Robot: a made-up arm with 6 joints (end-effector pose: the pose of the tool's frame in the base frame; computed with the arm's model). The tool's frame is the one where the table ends.
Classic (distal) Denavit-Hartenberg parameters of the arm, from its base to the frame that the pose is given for. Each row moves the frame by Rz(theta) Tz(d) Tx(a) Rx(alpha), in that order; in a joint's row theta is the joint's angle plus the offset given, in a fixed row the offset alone. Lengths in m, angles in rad.
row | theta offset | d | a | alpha
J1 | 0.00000 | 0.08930 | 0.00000 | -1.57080
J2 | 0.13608 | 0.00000 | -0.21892 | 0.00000
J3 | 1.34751 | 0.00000 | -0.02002 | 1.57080
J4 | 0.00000 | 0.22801 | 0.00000 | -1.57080
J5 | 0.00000 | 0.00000 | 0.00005 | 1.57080
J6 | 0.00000 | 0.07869 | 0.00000 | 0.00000
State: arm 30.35 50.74 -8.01 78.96 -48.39 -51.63
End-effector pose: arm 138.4 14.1 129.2 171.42 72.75 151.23
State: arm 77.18 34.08 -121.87 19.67 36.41 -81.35
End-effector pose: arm -49.3 -145.9 527.6 -33.60 3.87 14.03
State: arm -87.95 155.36 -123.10 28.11 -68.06 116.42
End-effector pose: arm -17.3 -478.0 109.8 39.38 -43.99 10.55
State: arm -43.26 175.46 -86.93 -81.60 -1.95 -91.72
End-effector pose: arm 200.9 -185.5 -225.5 -177.30 -6.48 -49.98
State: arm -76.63 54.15 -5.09 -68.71 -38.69 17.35
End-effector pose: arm 74.9 -117.2 108.4 -130.24 54.00 -162.01
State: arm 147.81 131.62 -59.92 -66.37 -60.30 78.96
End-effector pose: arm -300.3 115.1 5.2 111.87 31.56 -53.27
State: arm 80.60 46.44 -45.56 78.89 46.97 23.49
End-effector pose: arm -30.8 159.5 296.1 95.39 -12.81 -144.52
